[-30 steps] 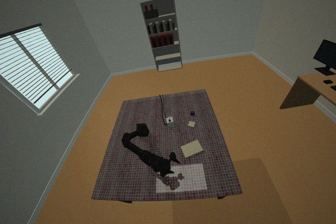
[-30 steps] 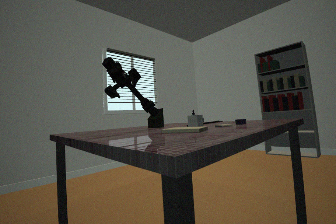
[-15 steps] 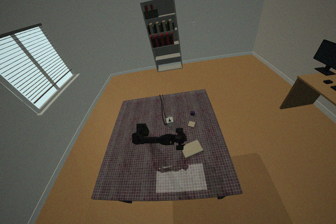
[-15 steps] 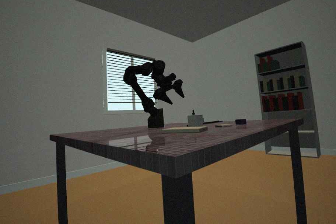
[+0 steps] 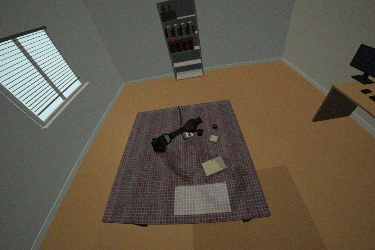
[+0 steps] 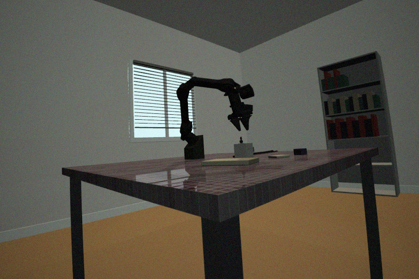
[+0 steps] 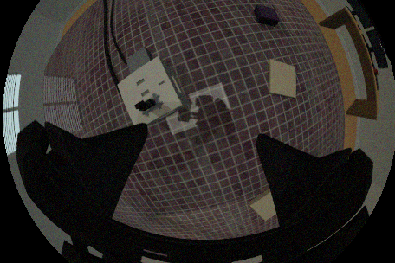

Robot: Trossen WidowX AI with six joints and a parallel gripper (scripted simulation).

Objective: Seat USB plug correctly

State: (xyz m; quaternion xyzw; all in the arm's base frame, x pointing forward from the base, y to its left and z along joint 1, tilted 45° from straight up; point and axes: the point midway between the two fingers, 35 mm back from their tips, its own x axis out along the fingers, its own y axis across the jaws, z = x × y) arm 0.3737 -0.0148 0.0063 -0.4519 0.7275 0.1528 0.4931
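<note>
Right now the dark USB plug is 5 cm to the left of my gripper tip, 5 cm below it and 5 cm behind it. The rest, counted from my gripper tip: small cream pad: 18 cm ahead, 14 cm below, 1 cm to the right; USB socket: 7 cm below, 5 cm to the left, 5 cm behind; small purple block: 24 cm ahead, 14 cm to the left, 13 cm below.
</note>
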